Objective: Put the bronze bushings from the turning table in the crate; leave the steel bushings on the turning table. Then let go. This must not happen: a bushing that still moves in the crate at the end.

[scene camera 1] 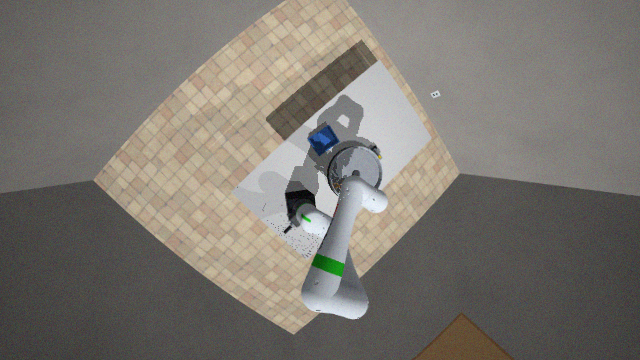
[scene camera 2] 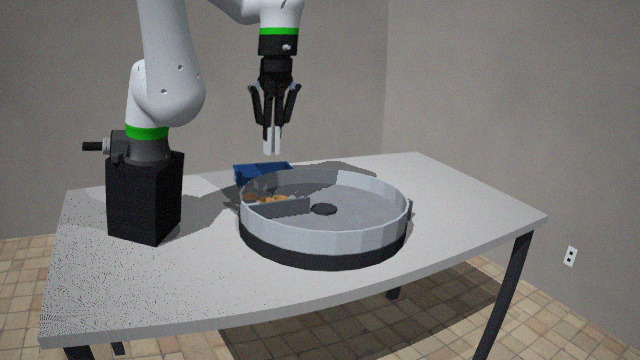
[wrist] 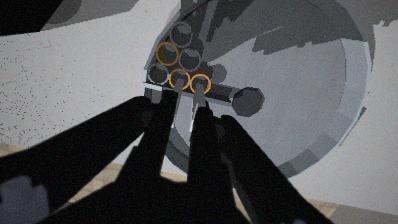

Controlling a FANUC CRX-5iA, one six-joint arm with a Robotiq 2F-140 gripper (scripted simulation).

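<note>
Round grey turning table [scene camera 1: 355, 161] [wrist: 284, 74]. Blue crate [scene camera 2: 248, 171]. My gripper [scene camera 2: 271, 153] [wrist: 188, 92].
</note>
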